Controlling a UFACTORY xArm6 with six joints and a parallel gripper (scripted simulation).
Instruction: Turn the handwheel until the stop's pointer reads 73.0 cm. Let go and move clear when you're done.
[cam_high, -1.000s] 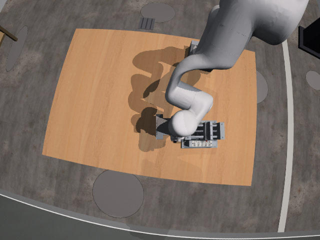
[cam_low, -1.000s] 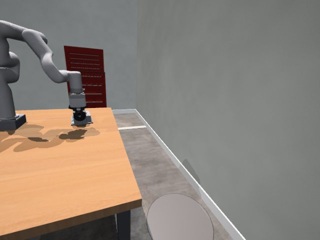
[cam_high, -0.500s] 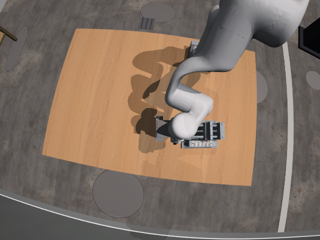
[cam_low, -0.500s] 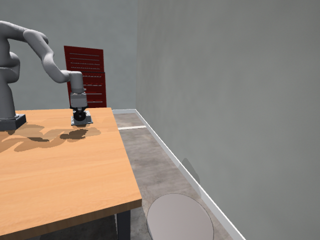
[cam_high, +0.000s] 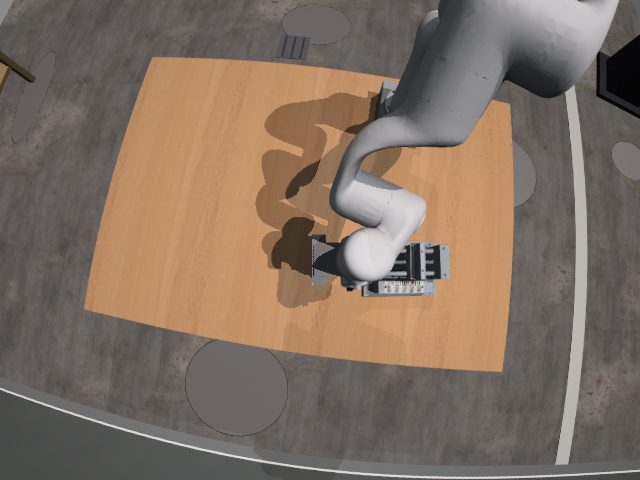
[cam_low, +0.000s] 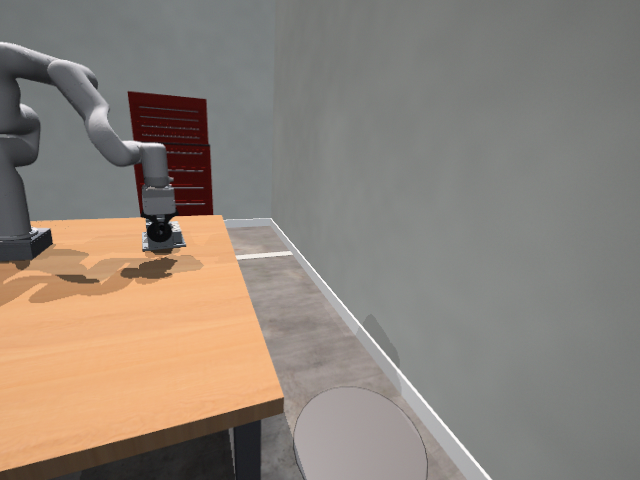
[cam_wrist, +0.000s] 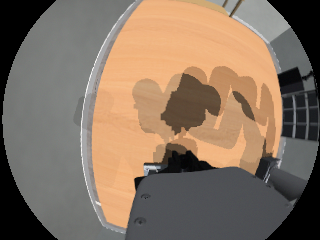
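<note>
My hand is 10 mm past the black handwheel, 20 mm to the right of it and 10 mm above it. Round my hand: stop (50 mm behind, 170 mm to the left, 10 mm below).
</note>
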